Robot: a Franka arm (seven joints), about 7 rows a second.
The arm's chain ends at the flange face. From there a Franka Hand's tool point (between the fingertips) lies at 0.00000 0.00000 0.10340 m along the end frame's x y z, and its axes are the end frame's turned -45 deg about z.
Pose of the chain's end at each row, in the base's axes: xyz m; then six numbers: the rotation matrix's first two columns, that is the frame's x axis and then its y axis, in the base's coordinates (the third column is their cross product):
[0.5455 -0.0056 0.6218 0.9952 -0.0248 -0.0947 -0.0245 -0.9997 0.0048]
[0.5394 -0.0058 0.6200 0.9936 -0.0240 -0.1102 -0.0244 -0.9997 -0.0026]
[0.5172 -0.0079 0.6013 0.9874 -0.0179 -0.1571 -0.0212 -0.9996 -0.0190]
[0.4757 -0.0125 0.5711 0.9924 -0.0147 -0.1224 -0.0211 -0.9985 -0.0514]
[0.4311 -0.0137 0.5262 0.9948 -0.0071 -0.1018 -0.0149 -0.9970 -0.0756]
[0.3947 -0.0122 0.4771 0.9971 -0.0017 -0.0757 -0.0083 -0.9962 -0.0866]
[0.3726 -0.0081 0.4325 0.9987 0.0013 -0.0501 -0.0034 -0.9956 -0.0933]
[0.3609 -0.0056 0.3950 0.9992 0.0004 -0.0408 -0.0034 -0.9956 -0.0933]
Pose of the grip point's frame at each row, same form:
[0.5357 -0.0059 0.5189 0.7210 0.6894 -0.0704 0.6864 -0.7244 -0.0636]
[0.5280 -0.0053 0.5172 0.7198 0.6899 -0.0761 0.6853 -0.7239 -0.0798]
[0.5010 -0.0056 0.4992 0.7132 0.6942 -0.0977 0.6832 -0.7195 -0.1245]
[0.4631 -0.0070 0.4686 0.7167 0.6957 -0.0502 0.6868 -0.7164 -0.1229]
[0.4207 -0.0058 0.4236 0.7140 0.7000 -0.0185 0.6929 -0.7100 -0.1254]
[0.3869 -0.0032 0.3744 0.7109 0.7032 0.0077 0.6992 -0.7056 -0.1148]
[0.3674 0.0016 0.3297 0.7086 0.7049 0.0305 0.7038 -0.7031 -0.1014]
[0.3567 0.0041 0.2921 0.7089 0.7043 0.0371 0.7041 -0.7037 -0.0948]

